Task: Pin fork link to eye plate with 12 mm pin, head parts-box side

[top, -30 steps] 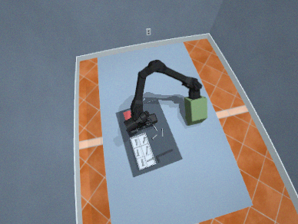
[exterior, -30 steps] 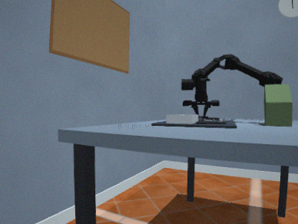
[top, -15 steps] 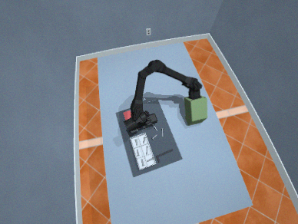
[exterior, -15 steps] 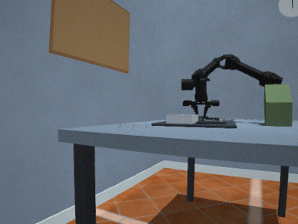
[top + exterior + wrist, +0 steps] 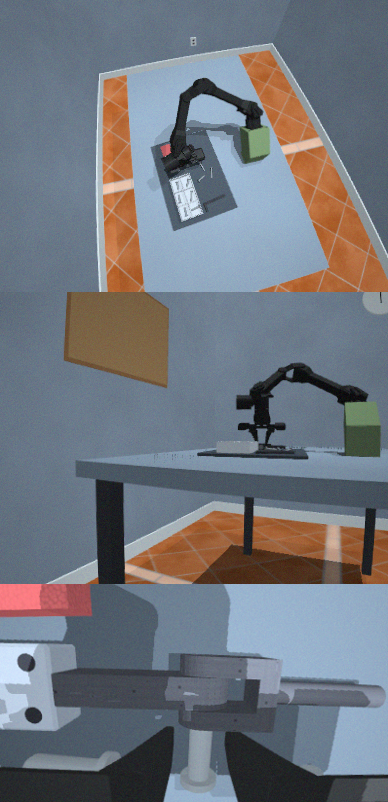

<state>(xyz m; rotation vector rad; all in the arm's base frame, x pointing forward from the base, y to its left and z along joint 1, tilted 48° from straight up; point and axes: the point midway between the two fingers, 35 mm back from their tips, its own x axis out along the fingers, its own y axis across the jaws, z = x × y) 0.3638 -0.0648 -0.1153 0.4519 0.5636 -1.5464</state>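
Right now the eye plate is 3 cm to the right of my hand, 3 cm below it and 1 cm ahead of it. Round my hand: thick headed pin 7 cm ahead, 3 cm below, 2 cm to the left; then dark mat 7 cm to the left, 5 cm below; then thin headed pin 7 cm behind, 4 cm to the left, 4 cm below.
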